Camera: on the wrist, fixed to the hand. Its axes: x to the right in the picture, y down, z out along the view.
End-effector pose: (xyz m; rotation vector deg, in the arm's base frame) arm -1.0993 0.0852 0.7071 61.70 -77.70 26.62
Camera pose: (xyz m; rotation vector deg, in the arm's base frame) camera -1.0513 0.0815 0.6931 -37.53 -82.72 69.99
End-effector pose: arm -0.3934 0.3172 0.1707 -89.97 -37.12 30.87
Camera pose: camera -0.3841 0.3031 0.2179 -139.56 57.67 55.62
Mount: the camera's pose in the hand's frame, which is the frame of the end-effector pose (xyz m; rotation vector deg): -0.0013 -0.0454 -0.0213 -31.58 30.54 85.12
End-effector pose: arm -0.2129 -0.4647 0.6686 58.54 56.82 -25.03
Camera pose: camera -0.2561 -0.4687 0.6434 62.49 28.67 75.00
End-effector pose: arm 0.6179 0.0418 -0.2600 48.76 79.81 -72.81
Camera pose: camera 0.5705 0.0540 -0.2491 80.82 52.92 27.20
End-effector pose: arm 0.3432 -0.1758 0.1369 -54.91 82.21 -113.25
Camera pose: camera 0.3273 -0.1482 0.1757 31.50 117.52 -38.94
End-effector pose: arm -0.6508 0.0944 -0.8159 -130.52 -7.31 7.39
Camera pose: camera -0.6515 0.1078 -0.7676 -133.01 114.39 14.31
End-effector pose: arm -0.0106 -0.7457 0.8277 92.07 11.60 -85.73
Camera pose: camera -0.0254 -0.7042 0.8037 63.30 -14.40 7.92
